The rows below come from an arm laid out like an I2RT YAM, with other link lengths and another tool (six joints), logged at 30 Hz.
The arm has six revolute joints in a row. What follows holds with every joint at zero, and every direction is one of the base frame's. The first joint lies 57.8 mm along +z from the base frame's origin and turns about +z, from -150 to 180 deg. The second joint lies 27.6 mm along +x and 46.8 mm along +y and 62.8 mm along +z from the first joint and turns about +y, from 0 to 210 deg. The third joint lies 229.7 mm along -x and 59.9 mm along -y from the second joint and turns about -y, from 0 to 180 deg. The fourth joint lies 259.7 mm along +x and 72.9 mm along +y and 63.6 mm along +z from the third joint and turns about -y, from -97 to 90 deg. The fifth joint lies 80.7 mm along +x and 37 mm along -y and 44.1 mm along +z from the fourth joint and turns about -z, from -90 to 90 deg. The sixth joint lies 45.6 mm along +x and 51.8 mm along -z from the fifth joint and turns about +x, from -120 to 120 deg. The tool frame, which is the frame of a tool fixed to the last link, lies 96 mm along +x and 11 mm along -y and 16 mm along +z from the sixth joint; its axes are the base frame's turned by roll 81.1, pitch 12 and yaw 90 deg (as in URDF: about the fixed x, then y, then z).
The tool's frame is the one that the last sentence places.
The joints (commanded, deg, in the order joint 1, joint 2, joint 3, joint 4, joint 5, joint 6), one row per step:
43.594 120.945 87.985 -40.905 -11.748 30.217
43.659 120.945 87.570 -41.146 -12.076 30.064
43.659 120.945 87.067 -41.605 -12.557 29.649
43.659 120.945 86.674 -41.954 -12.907 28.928
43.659 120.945 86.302 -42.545 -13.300 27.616
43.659 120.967 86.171 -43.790 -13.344 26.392
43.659 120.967 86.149 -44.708 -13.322 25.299
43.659 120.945 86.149 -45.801 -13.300 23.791
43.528 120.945 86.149 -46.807 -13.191 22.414
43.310 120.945 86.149 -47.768 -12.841 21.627
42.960 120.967 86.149 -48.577 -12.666 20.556
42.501 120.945 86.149 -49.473 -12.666 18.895
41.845 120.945 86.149 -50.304 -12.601 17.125
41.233 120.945 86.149 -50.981 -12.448 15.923
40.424 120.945 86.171 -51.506 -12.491 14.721
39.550 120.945 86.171 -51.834 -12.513 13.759
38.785 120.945 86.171 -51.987 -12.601 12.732
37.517 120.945 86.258 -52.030 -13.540 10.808
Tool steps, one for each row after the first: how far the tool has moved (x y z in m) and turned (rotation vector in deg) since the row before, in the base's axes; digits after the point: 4 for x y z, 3 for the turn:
-0.0032 -0.0012 -0.0024 -0.232 0.642 0.298
-0.0040 -0.0021 -0.0030 -0.343 0.880 0.516
-0.0030 -0.0015 -0.0023 -0.281 0.537 0.767
-0.0036 -0.0018 -0.0023 -0.395 0.543 1.334
-0.0039 -0.0033 -0.0018 -0.920 0.664 1.174
-0.0025 -0.0022 -0.0007 -0.637 0.343 1.040
-0.0028 -0.0024 -0.0005 -0.699 0.334 1.442
-0.0017 -0.0031 -0.0006 -0.704 0.283 1.176
-0.0008 -0.0040 -0.0006 -0.867 0.258 0.493
0.0000 -0.0039 -0.0005 -0.626 0.228 0.665
0.0001 -0.0041 -0.0002 -0.474 0.256 1.152
0.0014 -0.0050 -0.0003 -0.464 0.178 1.058
0.0016 -0.0047 -0.0002 -0.460 0.149 0.546
0.0028 -0.0049 0.0000 -0.188 0.159 0.365
0.0036 -0.0049 0.0000 -0.105 0.068 0.065
0.0034 -0.0038 0.0000 0.068 -0.036 0.241
0.0053 -0.0040 0.0008 0.949 0.136 0.657

